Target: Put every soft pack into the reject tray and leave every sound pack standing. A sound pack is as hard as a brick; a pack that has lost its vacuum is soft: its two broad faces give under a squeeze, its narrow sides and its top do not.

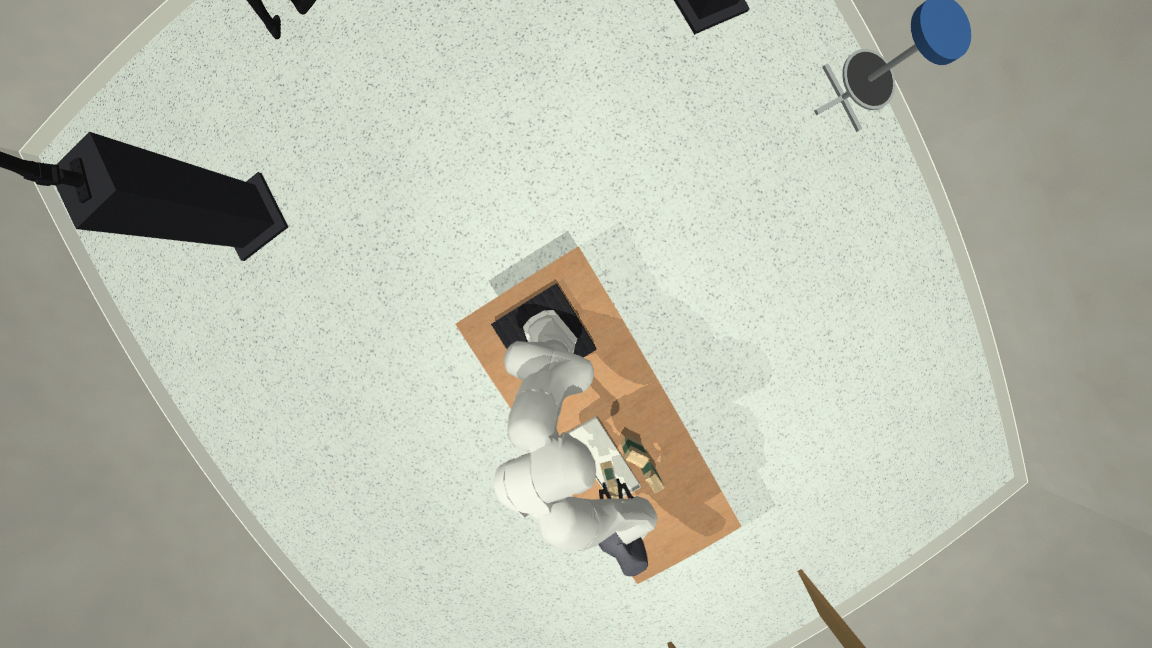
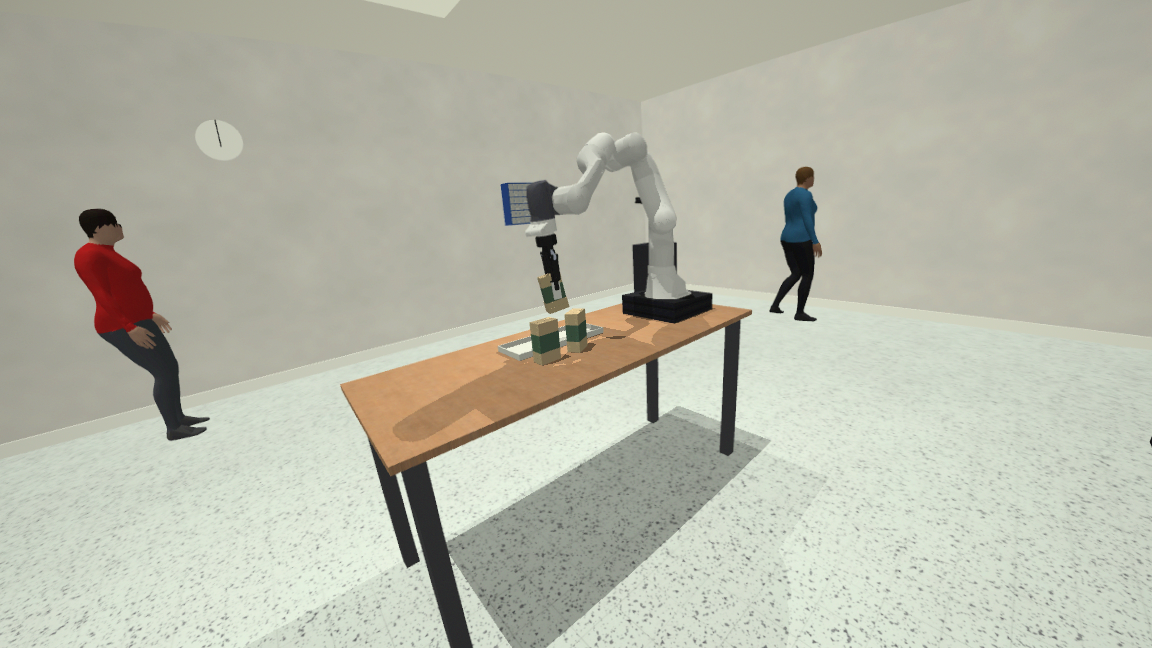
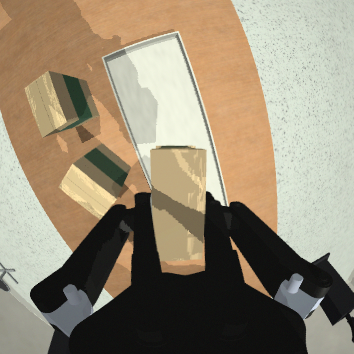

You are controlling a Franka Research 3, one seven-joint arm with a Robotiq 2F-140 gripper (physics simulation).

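My gripper [image 1: 617,489] [image 2: 555,283] [image 3: 174,186] is shut on a tan pack with a green band [image 1: 608,470] [image 2: 553,294] [image 3: 179,175]. The pack hangs slightly tilted, above the base-side part of the white reject tray [image 2: 516,355] [image 3: 175,75]. One pack [image 1: 637,458] [image 2: 576,331] [image 3: 92,184] stands on the table beside the tray, on its base side. Another pack [image 1: 654,481] [image 2: 545,341] [image 3: 59,105] stands farther from the base. Both stand upright and apart from the tray. The frames do not tell whether any pack is soft.
The wooden table [image 1: 700,483] [image 2: 443,394] carries the robot's black base [image 1: 523,318] [image 2: 667,306] at one end. The two standing packs lie along one long side of the tray. Two people stand in the room, away from the table.
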